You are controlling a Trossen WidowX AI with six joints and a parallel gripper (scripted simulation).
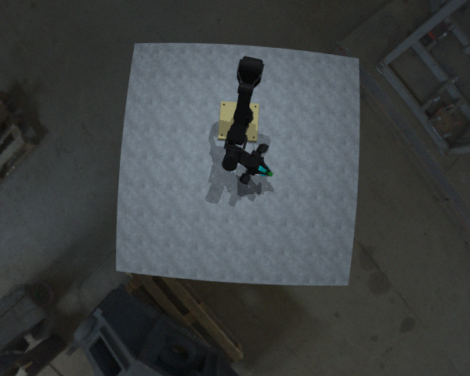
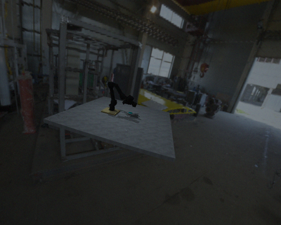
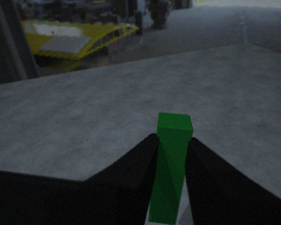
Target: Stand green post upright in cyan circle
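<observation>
My gripper tip is now 30 mm past the cyan circle, 10 mm to the left of it and 160 mm above it. The rest, counted from my gripper tip: green post (20 mm below).
</observation>
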